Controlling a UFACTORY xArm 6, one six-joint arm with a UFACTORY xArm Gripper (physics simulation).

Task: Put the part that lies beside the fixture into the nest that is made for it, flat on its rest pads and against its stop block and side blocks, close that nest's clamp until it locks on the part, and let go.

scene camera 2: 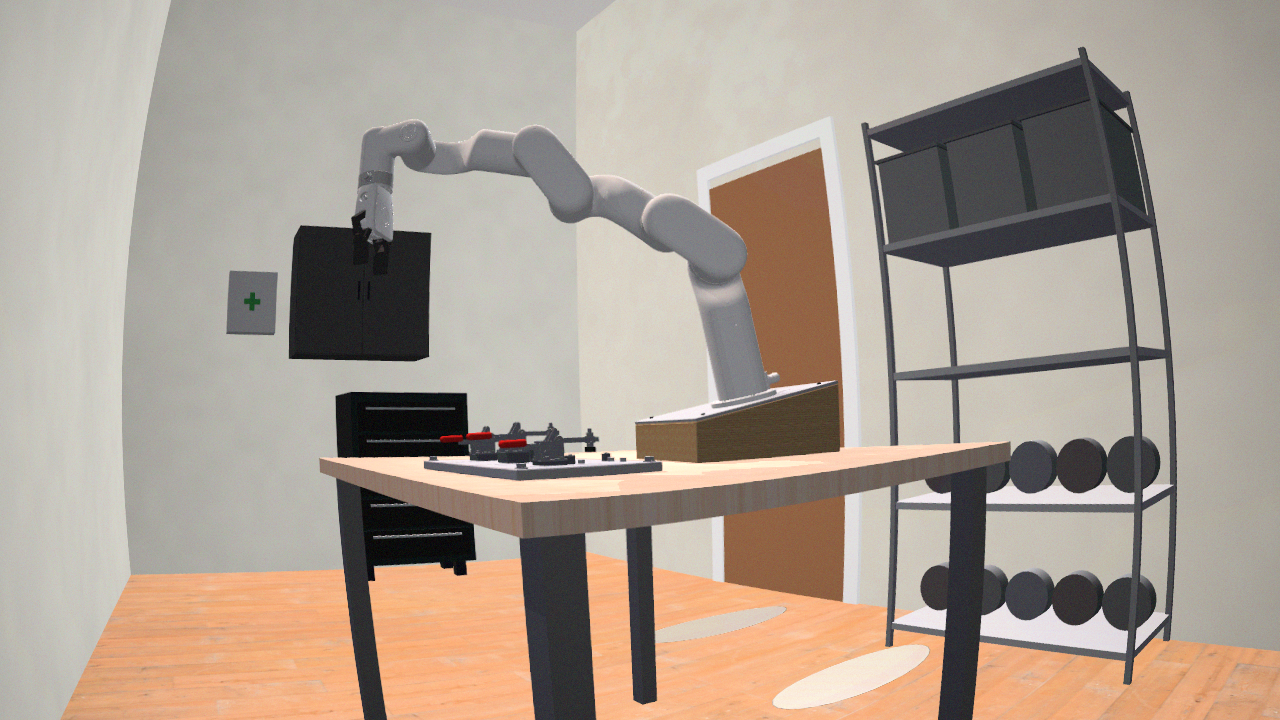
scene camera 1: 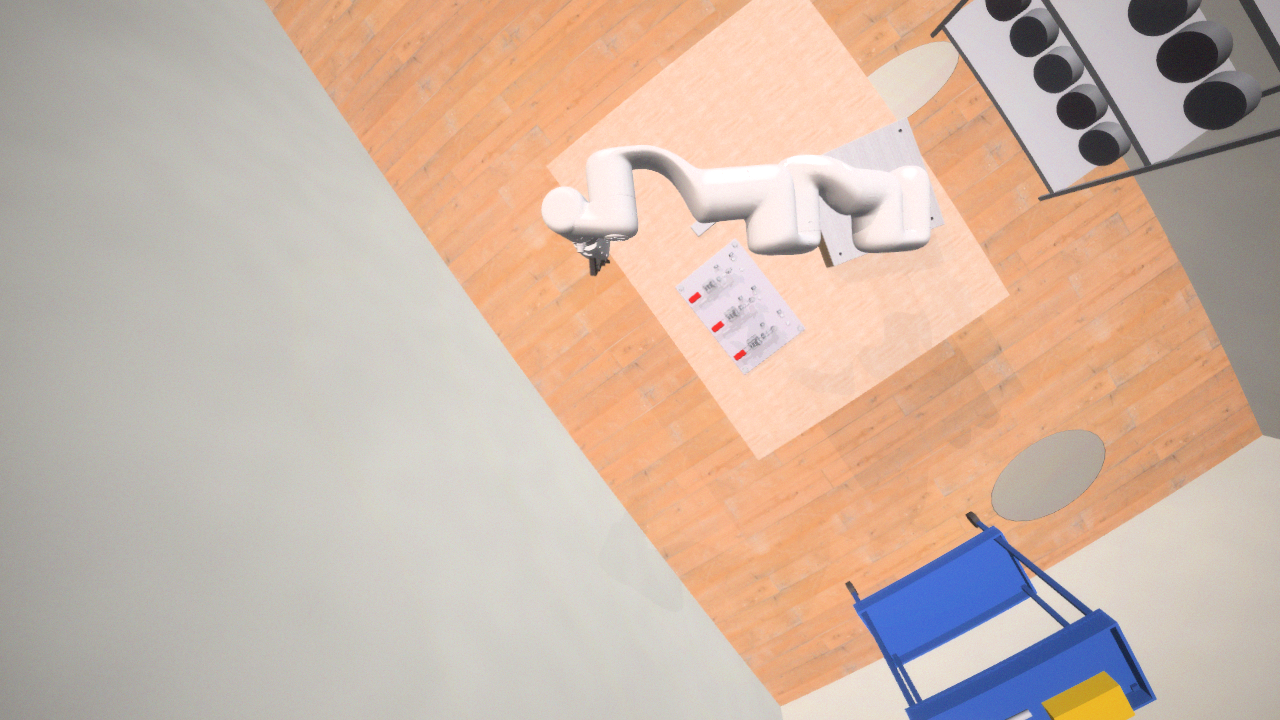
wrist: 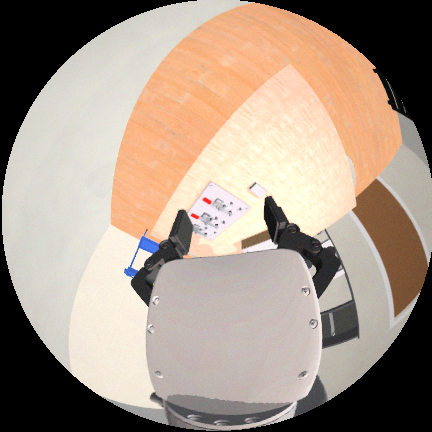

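Seen in the pictures: gripper, fingertip midpoint: (scene camera 2: 370, 269) (scene camera 1: 605, 241) (wrist: 225, 211); arm's base, link origin: (scene camera 2: 744, 401).
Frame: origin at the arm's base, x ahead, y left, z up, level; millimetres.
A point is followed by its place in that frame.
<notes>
The part, a small pale block (scene camera 1: 702, 230) @(x 367, y -297, z -85 mm) (wrist: 257, 189) @(x 358, y -313, z -84 mm), lies on the table beside the fixture; the arm partly hides it in scene camera 1, and I cannot make it out in scene camera 2. The fixture plate (scene camera 1: 707, 310) @(x 520, y -110, z -89 mm) (scene camera 2: 572, 471) @(x 491, y 124, z -96 mm) (wrist: 212, 190) @(x 515, y -200, z -89 mm) carries three nests in a row, each with a grey toggle clamp and a red handle (scene camera 1: 716, 326) (scene camera 2: 512, 443) (wrist: 206, 200). The nests' shapes and the clamps' exact positions are too small to tell. My gripper (scene camera 1: 597, 266) (scene camera 2: 369, 262) @(x 581, y -397, z 267 mm) (wrist: 225, 211) @(x 581, y -397, z 267 mm) is open and empty, high above the table and well apart from part and fixture.
The wooden table (scene camera 1: 769, 411) @(x 592, y 261, z -105 mm) (scene camera 2: 760, 483) @(x 440, y 400, z -108 mm) (wrist: 280, 115) @(x 477, y -597, z -104 mm) bears the arm's wedge-shaped base (scene camera 2: 760, 429) @(x 59, y 86, z -53 mm). A shelf rack (scene camera 2: 1134, 385) stands beyond the table. A blue cart (scene camera 1: 939, 591) stands apart from it. Dark wall cabinet (scene camera 2: 331, 313) and drawer cabinet (scene camera 2: 402, 420) are behind.
</notes>
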